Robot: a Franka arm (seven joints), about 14 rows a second.
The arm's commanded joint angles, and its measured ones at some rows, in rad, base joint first. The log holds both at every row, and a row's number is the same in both.
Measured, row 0:
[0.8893 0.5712 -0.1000 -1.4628 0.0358 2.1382 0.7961]
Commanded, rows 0 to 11:
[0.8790 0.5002 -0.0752 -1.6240 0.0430 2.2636 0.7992]
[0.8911 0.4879 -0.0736 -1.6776 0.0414 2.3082 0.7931]
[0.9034 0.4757 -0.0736 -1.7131 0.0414 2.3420 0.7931]
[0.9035 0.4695 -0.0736 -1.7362 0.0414 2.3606 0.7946]
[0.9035 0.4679 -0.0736 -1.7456 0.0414 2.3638 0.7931]
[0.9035 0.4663 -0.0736 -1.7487 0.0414 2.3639 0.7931]
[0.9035 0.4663 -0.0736 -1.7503 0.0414 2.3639 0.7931]
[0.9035 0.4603 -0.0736 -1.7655 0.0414 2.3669 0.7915]
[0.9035 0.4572 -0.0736 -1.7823 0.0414 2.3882 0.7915]
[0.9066 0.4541 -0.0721 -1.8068 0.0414 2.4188 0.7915]
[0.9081 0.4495 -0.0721 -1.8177 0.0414 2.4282 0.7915]
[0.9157 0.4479 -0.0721 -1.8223 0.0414 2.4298 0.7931]
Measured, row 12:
[0.9099 0.4854 -0.0771 -1.7619 0.0358 2.3948 0.7961]
